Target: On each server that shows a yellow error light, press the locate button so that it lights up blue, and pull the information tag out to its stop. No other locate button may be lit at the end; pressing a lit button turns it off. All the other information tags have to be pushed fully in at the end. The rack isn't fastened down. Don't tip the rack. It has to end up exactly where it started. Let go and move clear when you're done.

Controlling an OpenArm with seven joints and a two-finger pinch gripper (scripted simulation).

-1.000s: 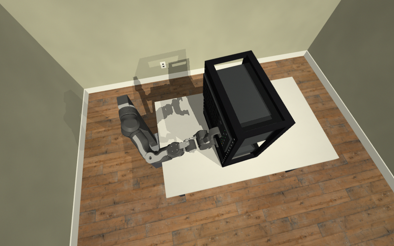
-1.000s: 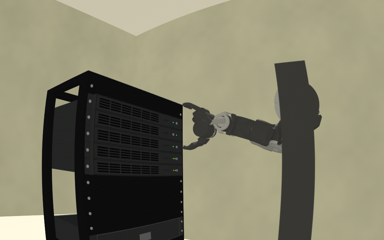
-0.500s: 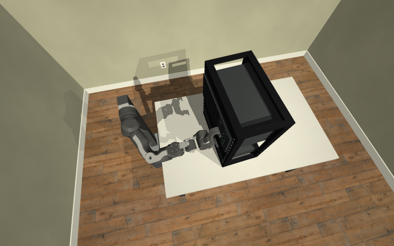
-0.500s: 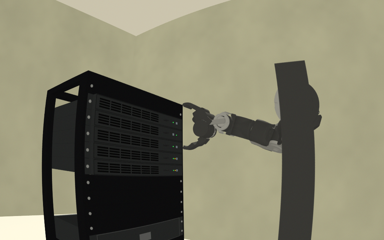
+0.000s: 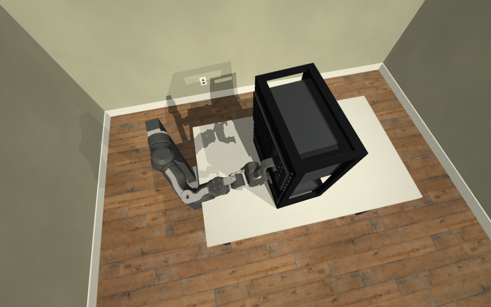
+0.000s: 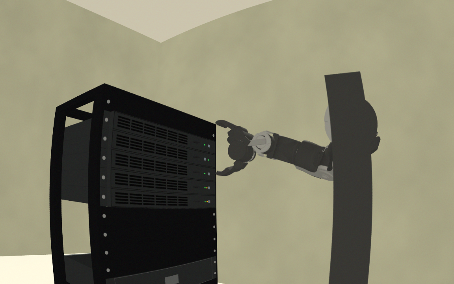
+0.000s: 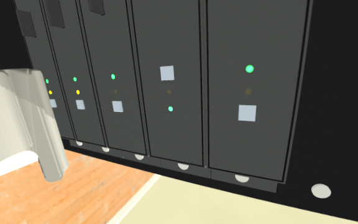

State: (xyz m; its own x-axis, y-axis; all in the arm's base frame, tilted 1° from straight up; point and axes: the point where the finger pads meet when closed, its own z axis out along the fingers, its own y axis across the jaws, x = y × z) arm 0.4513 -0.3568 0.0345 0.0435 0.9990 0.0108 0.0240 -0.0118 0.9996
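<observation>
Now: hand 7 cm short of the pale information tag, 7 cm to the right of it and 16 cm above it.
</observation>
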